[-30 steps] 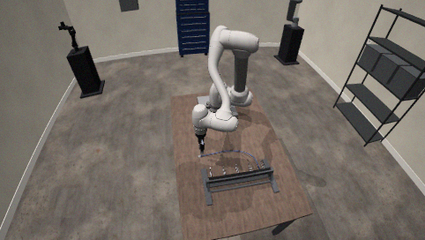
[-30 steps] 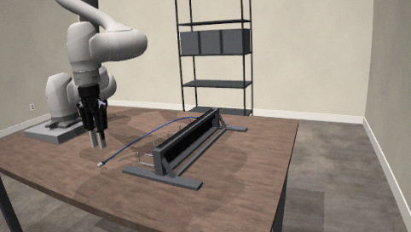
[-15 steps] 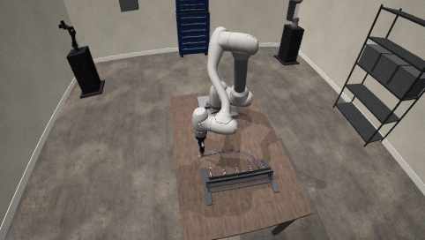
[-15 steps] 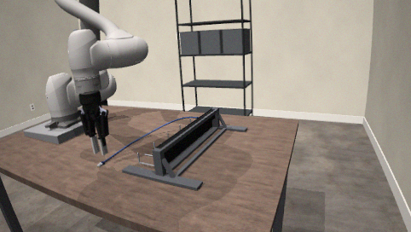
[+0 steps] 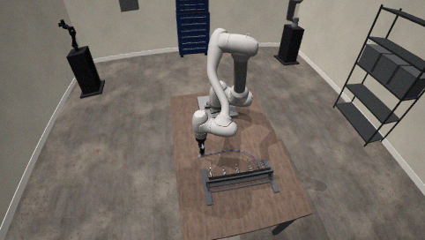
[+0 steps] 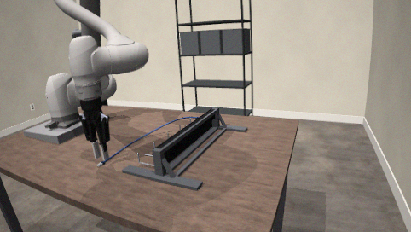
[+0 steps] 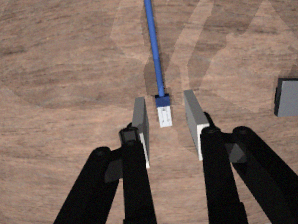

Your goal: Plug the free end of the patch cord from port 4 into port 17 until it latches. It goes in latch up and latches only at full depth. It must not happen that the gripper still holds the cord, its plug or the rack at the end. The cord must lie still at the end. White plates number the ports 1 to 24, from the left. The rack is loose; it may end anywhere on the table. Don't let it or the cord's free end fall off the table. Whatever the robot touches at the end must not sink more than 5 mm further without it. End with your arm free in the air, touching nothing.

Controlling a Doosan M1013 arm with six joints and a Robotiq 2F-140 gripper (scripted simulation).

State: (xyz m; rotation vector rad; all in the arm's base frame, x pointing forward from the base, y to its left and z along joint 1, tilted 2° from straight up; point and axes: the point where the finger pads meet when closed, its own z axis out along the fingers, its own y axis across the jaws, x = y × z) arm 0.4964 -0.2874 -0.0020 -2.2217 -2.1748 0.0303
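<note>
The plug is 50 mm below my hand and 20 mm to the right of it.
</note>
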